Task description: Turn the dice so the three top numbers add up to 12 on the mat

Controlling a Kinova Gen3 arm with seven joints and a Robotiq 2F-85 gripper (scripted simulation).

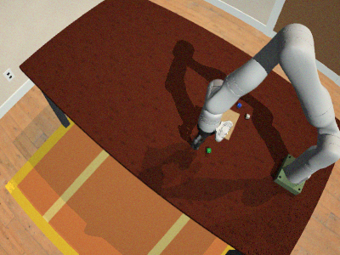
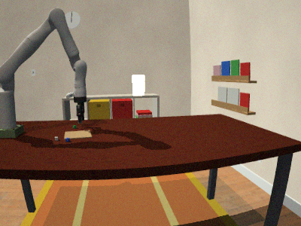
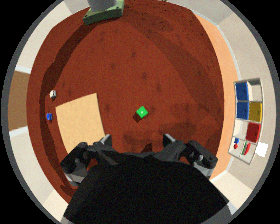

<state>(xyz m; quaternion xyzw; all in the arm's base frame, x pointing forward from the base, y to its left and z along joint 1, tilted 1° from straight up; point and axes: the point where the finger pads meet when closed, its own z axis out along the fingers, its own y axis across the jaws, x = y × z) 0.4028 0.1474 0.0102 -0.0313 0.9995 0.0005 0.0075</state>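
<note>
Right now the green die is 40 mm behind my hand, 10 mm to the left of it and 40 mm below it. Also, from my hand: white die 80 mm behind, 240 mm to the right, 40 mm below; tan mat 10 mm ahead, 140 mm to the right, 40 mm below; blue die 20 mm behind, 260 mm to the right, 40 mm below.
</note>
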